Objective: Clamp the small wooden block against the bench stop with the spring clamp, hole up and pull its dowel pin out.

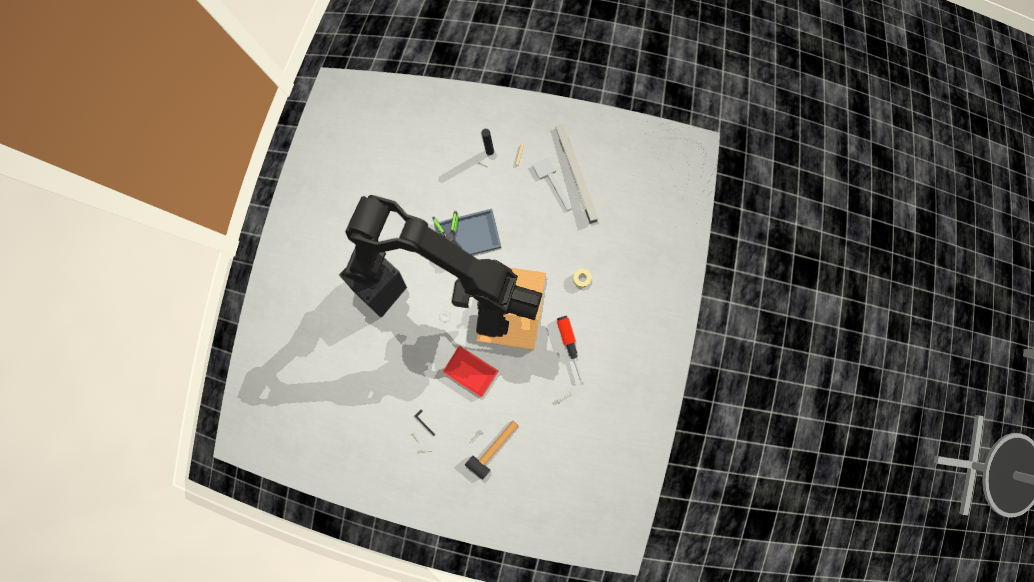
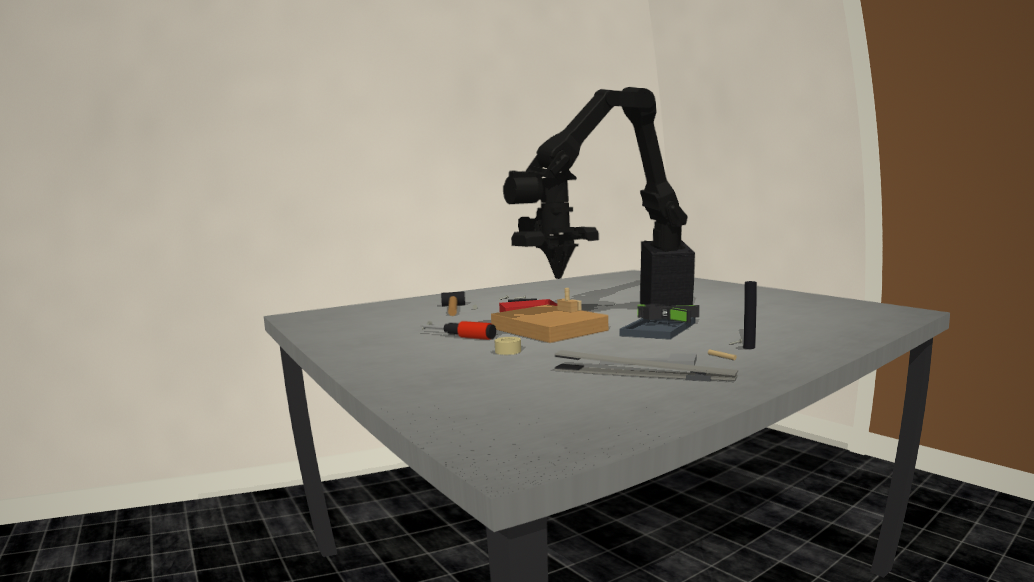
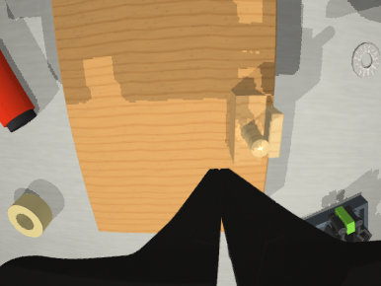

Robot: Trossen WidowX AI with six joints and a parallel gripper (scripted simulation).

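The dowel pin is 80 mm below my hand, 20 mm behind it and 10 mm to the right of it. From my hand the other things lie so: small wooden block (90 mm below, 20 mm behind, 10 mm to the right); then wooden board (120 mm below, 30 mm ahead, 10 mm to the left); then wooden stop (90 mm below, 40 mm behind, 10 mm to the right).
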